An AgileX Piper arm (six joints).
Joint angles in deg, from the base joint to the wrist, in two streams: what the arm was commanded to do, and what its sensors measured. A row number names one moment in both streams.
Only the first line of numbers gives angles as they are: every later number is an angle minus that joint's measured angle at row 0.
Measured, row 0:
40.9 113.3 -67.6 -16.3 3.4 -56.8
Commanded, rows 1 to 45:
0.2 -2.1 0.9 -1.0 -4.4 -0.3
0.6 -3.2 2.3 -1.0 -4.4 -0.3
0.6 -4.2 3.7 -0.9 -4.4 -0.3
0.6 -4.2 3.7 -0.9 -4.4 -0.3
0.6 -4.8 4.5 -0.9 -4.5 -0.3
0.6 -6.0 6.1 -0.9 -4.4 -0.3
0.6 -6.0 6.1 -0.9 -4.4 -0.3
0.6 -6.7 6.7 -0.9 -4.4 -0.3
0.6 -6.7 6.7 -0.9 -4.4 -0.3
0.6 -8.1 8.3 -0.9 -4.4 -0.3
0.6 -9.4 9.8 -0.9 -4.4 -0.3
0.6 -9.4 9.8 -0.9 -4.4 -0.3
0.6 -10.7 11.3 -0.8 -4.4 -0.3
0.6 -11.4 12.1 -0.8 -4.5 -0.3
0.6 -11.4 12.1 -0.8 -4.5 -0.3
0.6 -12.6 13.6 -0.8 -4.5 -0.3
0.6 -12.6 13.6 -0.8 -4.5 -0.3
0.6 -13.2 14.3 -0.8 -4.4 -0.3
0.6 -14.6 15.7 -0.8 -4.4 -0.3
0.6 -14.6 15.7 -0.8 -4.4 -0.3
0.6 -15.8 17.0 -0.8 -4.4 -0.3
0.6 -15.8 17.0 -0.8 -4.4 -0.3
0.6 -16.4 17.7 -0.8 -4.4 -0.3
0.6 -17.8 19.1 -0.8 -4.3 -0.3
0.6 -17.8 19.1 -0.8 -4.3 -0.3
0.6 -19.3 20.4 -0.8 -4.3 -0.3
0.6 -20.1 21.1 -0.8 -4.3 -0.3
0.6 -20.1 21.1 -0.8 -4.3 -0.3
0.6 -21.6 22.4 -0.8 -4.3 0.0
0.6 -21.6 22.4 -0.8 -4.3 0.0
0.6 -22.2 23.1 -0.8 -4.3 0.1
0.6 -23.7 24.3 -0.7 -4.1 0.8
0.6 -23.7 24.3 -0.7 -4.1 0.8
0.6 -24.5 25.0 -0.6 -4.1 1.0
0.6 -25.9 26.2 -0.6 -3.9 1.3
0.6 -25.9 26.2 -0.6 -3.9 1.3
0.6 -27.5 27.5 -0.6 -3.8 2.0
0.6 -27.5 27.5 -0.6 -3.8 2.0
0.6 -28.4 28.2 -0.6 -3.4 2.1
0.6 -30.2 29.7 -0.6 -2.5 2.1
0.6 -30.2 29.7 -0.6 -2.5 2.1
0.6 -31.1 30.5 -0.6 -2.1 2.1
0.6 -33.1 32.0 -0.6 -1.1 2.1
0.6 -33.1 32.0 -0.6 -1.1 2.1
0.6 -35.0 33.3 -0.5 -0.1 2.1
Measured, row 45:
0.7 -31.8 32.2 0.0 1.5 1.6
